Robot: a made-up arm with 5 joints.
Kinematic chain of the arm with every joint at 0, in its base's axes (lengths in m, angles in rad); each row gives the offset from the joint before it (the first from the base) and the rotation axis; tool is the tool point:
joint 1: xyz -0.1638 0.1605 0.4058 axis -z
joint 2: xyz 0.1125 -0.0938 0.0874 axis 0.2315 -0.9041 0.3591
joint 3: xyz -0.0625 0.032 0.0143 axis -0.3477 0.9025 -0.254
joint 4: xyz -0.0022 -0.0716 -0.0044 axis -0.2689 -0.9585 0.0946
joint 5: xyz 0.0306 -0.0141 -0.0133 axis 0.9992 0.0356 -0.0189
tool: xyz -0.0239 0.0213 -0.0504
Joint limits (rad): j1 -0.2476..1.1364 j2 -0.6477..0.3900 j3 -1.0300..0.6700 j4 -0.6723..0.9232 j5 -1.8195..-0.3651
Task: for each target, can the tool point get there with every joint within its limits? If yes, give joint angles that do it. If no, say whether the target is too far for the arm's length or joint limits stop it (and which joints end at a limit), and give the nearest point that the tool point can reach.
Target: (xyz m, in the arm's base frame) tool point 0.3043 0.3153 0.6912
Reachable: no: too far | nearest point 0.0109 0.0842 0.5027 | short by 0.418 m
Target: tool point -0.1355 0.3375 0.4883
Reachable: no: joint limits stop it (at a limit: joint 1, joint 2, joint 4, joint 5) | nearest point -0.2624 0.1243 0.5389 | short by 0.253 m
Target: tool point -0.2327 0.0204 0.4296
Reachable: yes | joints 0.5627 0.2288 0.2517 -0.5211 -0.5594
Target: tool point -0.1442 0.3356 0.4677
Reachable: no: joint limits stop it (at a limit: joint 1, joint 4, joint 5) | nearest point -0.2662 0.1234 0.5271 | short by 0.252 m
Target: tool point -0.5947 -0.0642 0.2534
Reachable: no: too far | nearest point -0.3259 0.0322 0.4332 | short by 0.337 m
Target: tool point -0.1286 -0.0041 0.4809
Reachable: yes | joints -0.0166 -0.3183 0.3830 0.3710 -0.5636
